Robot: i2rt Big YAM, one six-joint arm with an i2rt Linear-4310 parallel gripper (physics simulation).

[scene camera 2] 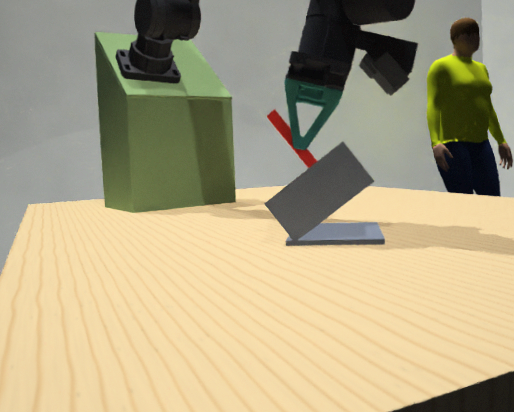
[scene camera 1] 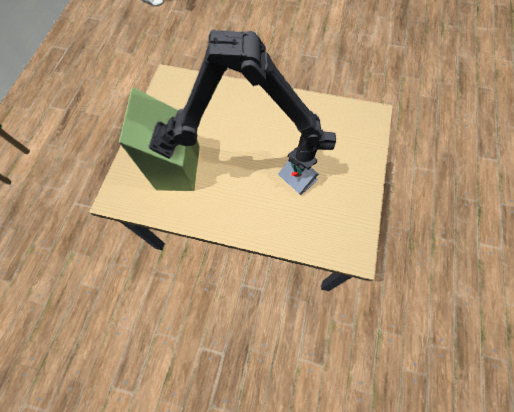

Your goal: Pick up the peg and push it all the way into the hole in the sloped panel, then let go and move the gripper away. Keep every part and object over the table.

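The red peg is tilted, its upper end leaning toward the green block. My gripper points down with its green fingers shut on the peg, close above the sloped panel. In scene camera 2 the peg's lower end meets the panel's upper edge and is hidden behind it; the hole does not show, so how deep the peg sits cannot be told. The panel leans up from its flat blue-grey base plate, which lies on the table.
The wooden table bears the panel toward its right side in scene camera 1. A green sloped block stands at the left and carries the arm's base. A person in a yellow-green top stands behind the table.
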